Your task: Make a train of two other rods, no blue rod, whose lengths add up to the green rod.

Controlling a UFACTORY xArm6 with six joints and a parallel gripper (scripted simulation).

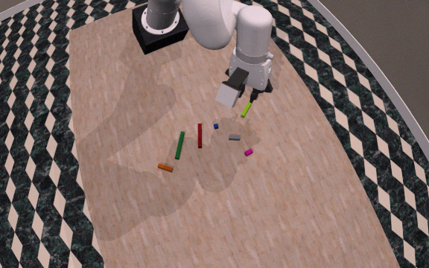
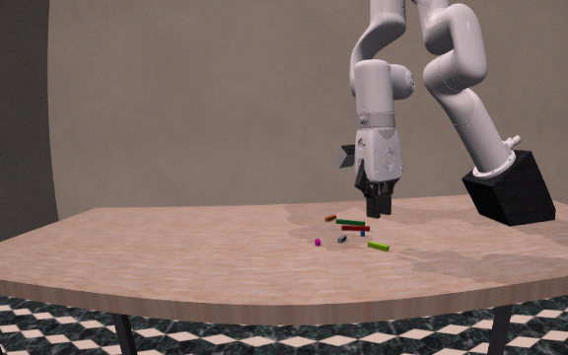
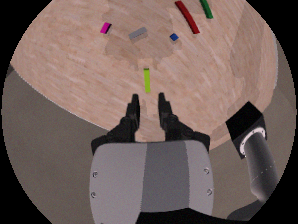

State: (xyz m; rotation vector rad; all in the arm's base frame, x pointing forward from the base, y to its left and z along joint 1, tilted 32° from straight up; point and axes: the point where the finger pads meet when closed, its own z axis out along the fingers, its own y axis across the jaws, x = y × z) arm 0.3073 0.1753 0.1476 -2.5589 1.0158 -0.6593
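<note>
Now: the lime rod 80 mm below my hand. Round my hand: grey rod (80 mm below, 80 mm ahead, 50 mm to the right); small blue rod (90 mm to the right, 80 mm below, 30 mm ahead); magenta rod (130 mm ahead, 80 mm below, 30 mm to the right).
</note>
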